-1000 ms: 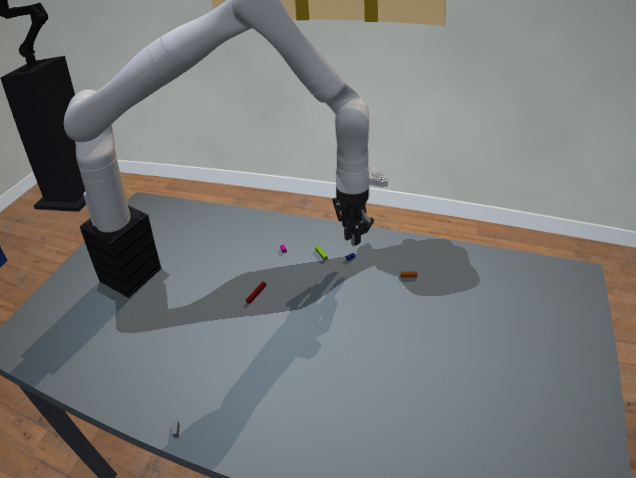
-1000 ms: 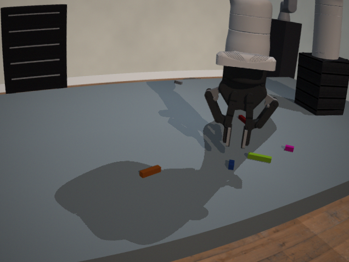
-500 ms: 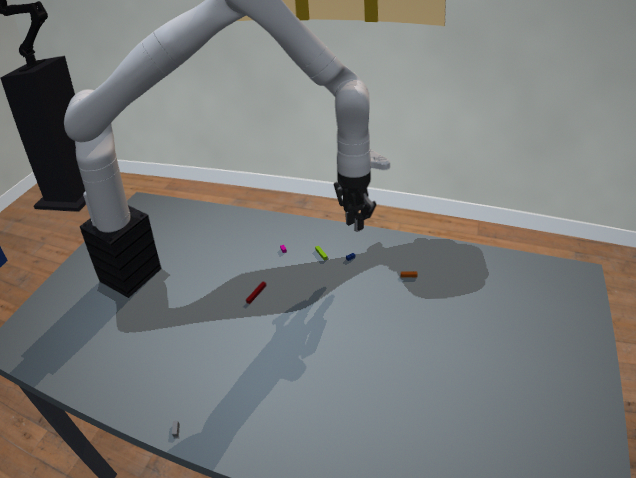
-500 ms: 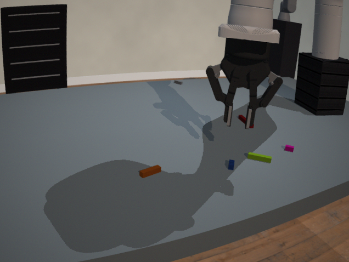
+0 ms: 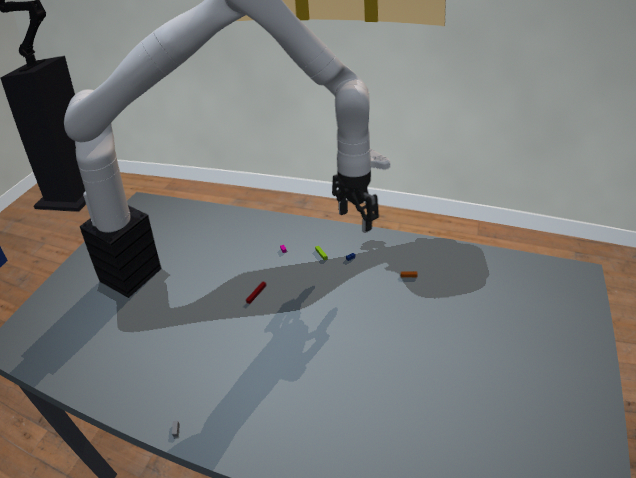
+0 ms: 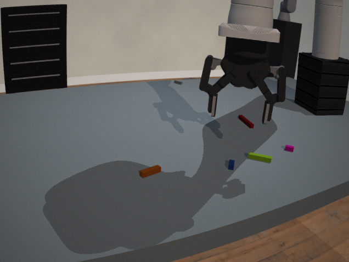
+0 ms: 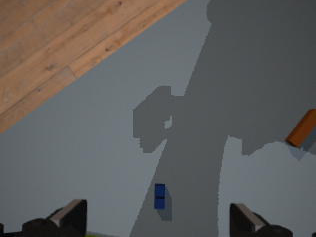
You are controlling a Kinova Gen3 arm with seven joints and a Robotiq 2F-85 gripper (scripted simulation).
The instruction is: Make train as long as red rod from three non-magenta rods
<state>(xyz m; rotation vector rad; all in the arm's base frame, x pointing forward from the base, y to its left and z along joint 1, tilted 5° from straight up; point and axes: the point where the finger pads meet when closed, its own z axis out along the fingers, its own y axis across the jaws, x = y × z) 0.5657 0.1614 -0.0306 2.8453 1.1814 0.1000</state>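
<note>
The lime rod is 90 mm behind my hand and 100 mm below it. From my hand the other things lie so: magenta rod 190 mm behind, 100 mm below; red rod 210 mm behind, 170 mm to the right, 100 mm below; orange rod 140 mm ahead, 60 mm to the right, 100 mm below.
</note>
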